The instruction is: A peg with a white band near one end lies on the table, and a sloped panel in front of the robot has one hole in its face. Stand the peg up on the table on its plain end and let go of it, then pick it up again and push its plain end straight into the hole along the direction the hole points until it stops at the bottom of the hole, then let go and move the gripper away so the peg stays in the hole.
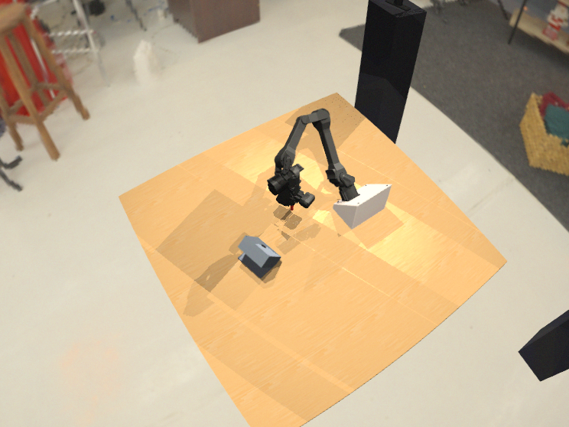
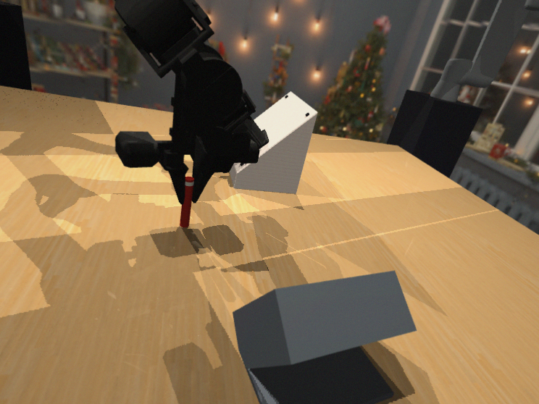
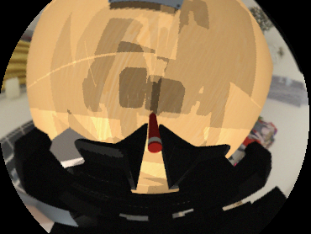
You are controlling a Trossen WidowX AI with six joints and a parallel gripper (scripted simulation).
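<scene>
Right now the grey sloped panel is 230 mm ahead of my gripper tip, 140 mm to the left of it and 10 mm above it. From my gripper tip the other things lie so: red peg (20 mm above).
</scene>
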